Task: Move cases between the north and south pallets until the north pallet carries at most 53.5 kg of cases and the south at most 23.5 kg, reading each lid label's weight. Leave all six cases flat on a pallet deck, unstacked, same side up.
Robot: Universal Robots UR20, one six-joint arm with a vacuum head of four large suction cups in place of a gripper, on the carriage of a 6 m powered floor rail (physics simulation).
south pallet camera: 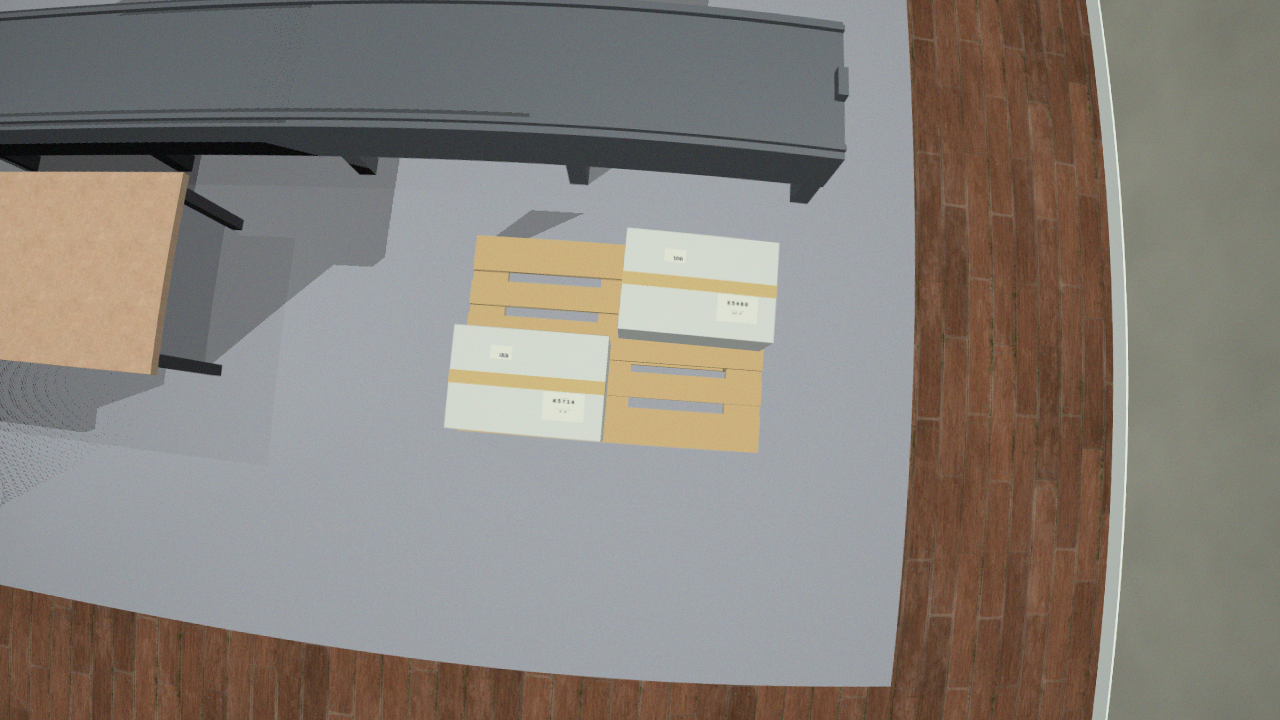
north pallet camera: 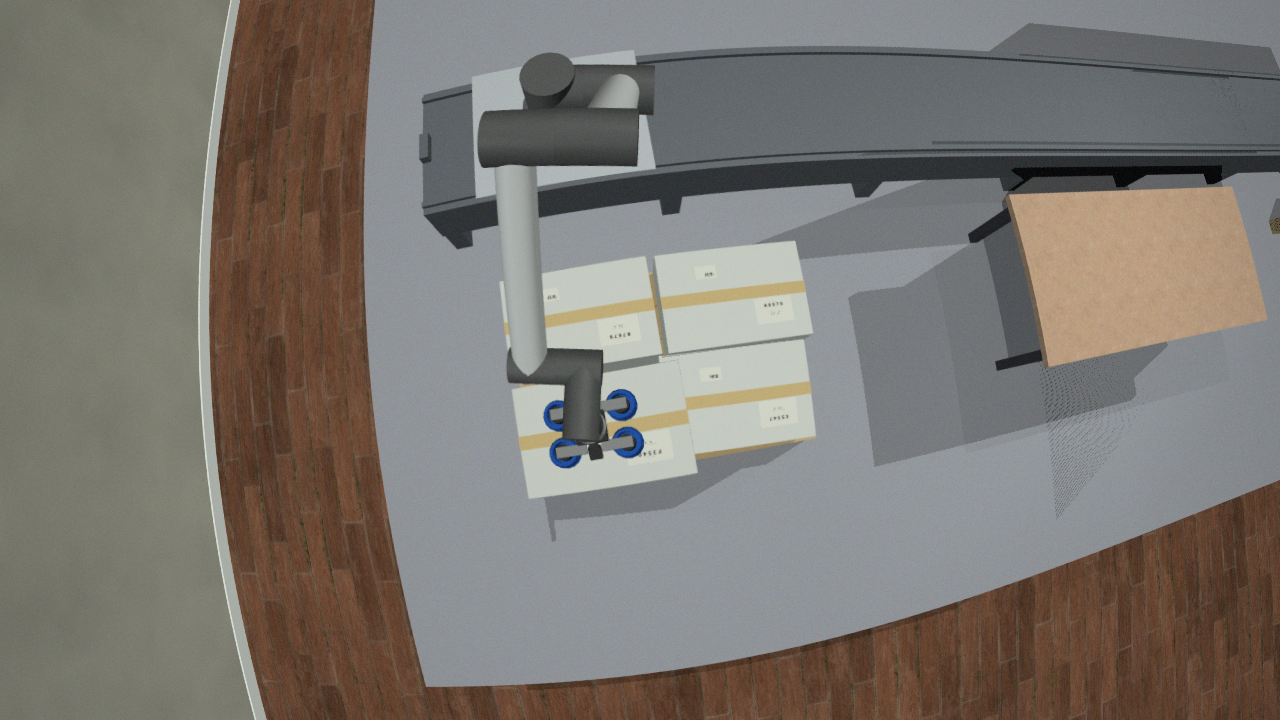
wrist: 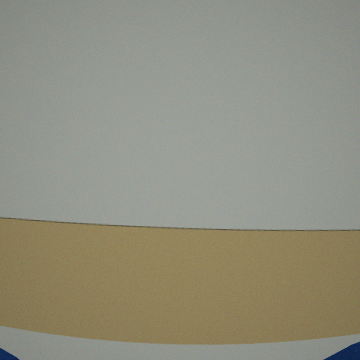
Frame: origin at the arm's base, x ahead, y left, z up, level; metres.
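Where they show: hand, its tool point: (wrist: 163, 252).
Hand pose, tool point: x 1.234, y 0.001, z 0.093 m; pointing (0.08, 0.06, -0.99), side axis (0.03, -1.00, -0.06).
Note:
After its pixels a point has its place.
My suction gripper (north pallet camera: 591, 428) {y 0.001, x 1.234, z 0.093 m} is shut on a pale case (north pallet camera: 662, 385) {y 0.242, x 1.120, z 0.123 m} (wrist: 180, 125) {y -0.002, x 1.284, z 0.119 m} with a tan tape band, its cups on the lid. The held case is level, over the front-left of the north pallet (north pallet camera: 760, 448) {y 0.629, x 1.399, z -0.425 m}, and looks slightly above its neighbours. Blue cup rims show in the wrist view's bottom corners. A back-left case (north pallet camera: 590, 282) {y 0.045, x 0.679, z -0.135 m}, a back-right case (north pallet camera: 742, 268) {y 0.628, x 0.701, z -0.149 m} and a front-right case (north pallet camera: 760, 367) {y 0.634, x 1.086, z -0.170 m} sit on that pallet. The south pallet (south pallet camera: 684, 434) {y 5.806, x 1.346, z -0.426 m} bears a back-right case (south pallet camera: 698, 243) {y 5.790, x 0.646, z -0.167 m} and a front-left case (south pallet camera: 474, 349) {y 5.004, x 1.099, z -0.169 m}. The label weights are too small to read.
The grey floor rail (north pallet camera: 805, 107) (south pallet camera: 447, 71) runs behind both pallets, with my pale carriage (north pallet camera: 492, 116) at its left end in the north view. A tan-topped table (north pallet camera: 1136, 268) {y 2.706, x 0.913, z -0.040 m} (south pallet camera: 80, 268) {y 3.344, x 0.907, z -0.040 m} stands between the pallets. Bare deck slats show at the south pallet's back-left and front-right.

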